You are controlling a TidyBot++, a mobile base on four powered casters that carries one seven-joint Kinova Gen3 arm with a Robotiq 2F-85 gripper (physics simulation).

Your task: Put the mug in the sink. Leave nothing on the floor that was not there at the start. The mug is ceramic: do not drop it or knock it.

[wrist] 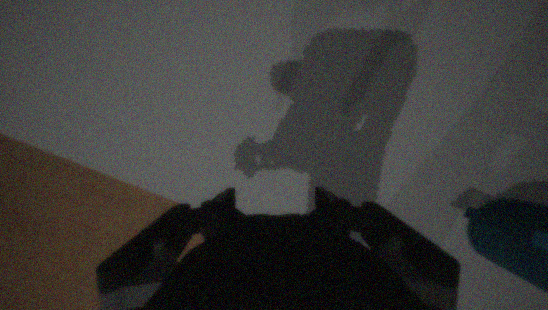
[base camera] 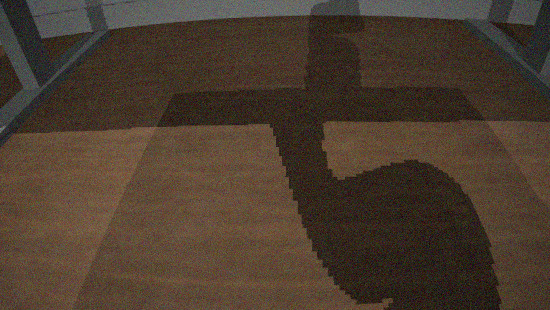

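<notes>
My gripper is open in the wrist view, its black fingertips apart over a pale grey surface, with no object seen between them. A dark teal rounded thing lies at the right edge of the wrist view, to the right of the gripper and apart from it. It is partly cut off, and the dim picture does not show clearly whether it is the mug. The sink cannot be made out in either view. The gripper does not show in the base camera view.
The pale surface carries the arm's dark shadow and borders an orange-brown area at left. In the base camera view, grey frame bars stand at left and right of the wooden floor, before a pale wall.
</notes>
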